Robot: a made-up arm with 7 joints.
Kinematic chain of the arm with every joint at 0, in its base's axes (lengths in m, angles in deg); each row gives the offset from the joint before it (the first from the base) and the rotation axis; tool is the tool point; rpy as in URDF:
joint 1: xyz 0.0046 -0.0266 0.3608 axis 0 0.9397 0.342
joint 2: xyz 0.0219 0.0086 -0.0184 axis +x
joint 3: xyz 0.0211 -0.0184 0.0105 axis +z
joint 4: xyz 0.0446 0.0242 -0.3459 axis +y
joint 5: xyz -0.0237 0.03 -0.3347 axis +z
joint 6: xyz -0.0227 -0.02 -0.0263 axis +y
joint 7: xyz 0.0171 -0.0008 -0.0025 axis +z
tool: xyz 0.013 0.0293 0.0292 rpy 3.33 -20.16 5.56
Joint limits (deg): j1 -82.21..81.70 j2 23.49..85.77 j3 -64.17..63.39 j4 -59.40..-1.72 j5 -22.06..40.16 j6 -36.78..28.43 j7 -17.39..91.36
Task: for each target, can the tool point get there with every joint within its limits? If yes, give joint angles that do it. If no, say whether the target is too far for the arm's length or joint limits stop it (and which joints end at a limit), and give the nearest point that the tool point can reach.
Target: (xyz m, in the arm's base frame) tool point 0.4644 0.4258 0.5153
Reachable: yes | joints -46.03 66.55 11.03 -52.93 17.87 -12.57 20.35
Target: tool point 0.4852 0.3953 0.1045
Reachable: yes | joints -20.06 55.91 -14.47 -52.00 26.11 -24.18 66.59
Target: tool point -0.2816 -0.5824 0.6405
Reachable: no: joint limits stop it (at a limit: joint 1, joint 2, joint 3, joint 4, joint 5, joint 7) | nearest point -0.5472 -0.1680 0.0113 | short by 0.799 m
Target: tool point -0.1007 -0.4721 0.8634
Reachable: no: joint limits stop it (at a limit: joint 1, joint 2, joint 4, joint 7) | nearest point 0.5926 -0.2317 0.5984 | short by 0.780 m
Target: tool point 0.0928 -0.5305 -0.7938
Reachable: no: too far | nearest point 0.0628 -0.0829 -0.3001 | short by 0.667 m
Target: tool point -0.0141 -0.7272 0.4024
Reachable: no: joint limits stop it (at a limit: joint 1, joint 2, joint 3, joint 4, joint 6, joint 7) | nearest point 0.5870 -0.3441 0.4195 | short by 0.713 m
